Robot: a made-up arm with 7 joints. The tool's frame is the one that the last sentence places.
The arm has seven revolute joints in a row. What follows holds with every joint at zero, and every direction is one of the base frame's.
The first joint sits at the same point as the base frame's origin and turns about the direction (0, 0.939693, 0.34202), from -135 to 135 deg.
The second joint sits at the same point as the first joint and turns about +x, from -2.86 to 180 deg.
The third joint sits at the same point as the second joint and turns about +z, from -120 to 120 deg.
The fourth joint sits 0.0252 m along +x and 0.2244 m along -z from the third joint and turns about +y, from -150 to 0.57 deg.
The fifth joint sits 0.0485 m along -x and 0.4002 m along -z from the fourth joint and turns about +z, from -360 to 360 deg.
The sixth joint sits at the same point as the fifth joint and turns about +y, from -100 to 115 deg.
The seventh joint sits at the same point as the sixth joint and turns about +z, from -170 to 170 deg.
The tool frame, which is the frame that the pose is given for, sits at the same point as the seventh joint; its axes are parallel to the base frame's.
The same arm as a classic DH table. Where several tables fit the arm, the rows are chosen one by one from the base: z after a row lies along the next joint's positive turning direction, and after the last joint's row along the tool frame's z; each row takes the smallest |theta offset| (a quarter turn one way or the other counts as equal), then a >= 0, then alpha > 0; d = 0 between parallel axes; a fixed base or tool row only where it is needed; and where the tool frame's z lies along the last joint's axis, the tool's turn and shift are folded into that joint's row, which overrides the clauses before.
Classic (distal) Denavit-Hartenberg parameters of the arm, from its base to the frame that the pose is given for. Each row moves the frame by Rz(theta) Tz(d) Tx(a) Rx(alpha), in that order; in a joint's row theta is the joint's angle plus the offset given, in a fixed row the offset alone. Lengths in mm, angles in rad.
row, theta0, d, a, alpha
base (fixed), 0, 0, 0, -1.2218
joint 1, 1.5708, 0, 0, 1.5708
joint 2, 1.2218, 0, 0, -1.5708
joint 3, -1.5708, -224.4, 25.2, -1.5708
joint 4, 0, 0, -48.5, 1.5708
joint 5, 0, -400.2, 0, -1.5708
joint 6, 0, 0, 0, 1.5708
joint 7, 0, 0, 0, 0
Joint limits (rad, base to tool): -2.3562..2.3562 -0.0499..3.1416 -2.0944..2.0944 -2.618..0.0099 -6.2832..6.2832 -1.7453..2.0071 -2.9671..2.9671

